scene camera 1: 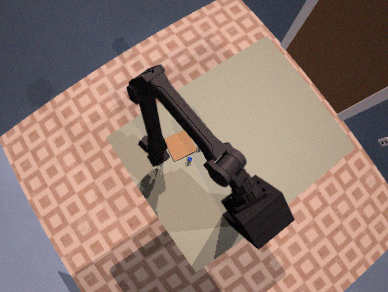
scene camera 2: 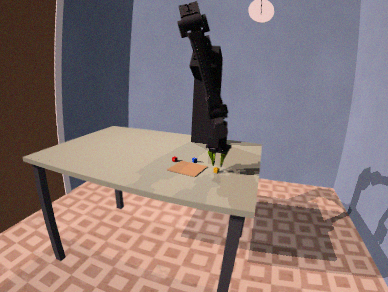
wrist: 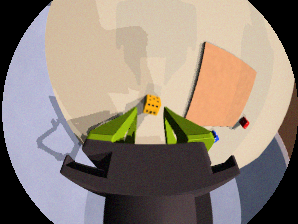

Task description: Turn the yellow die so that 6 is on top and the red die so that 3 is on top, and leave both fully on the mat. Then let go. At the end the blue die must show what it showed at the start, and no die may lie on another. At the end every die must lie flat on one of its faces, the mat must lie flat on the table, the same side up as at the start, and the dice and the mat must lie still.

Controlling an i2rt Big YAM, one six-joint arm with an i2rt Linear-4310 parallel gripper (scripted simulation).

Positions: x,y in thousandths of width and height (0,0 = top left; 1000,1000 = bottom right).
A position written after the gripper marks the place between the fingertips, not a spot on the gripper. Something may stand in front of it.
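Note:
The wrist camera shows the gripper (wrist: 505,498) together with an orange mat (wrist: 753,373).

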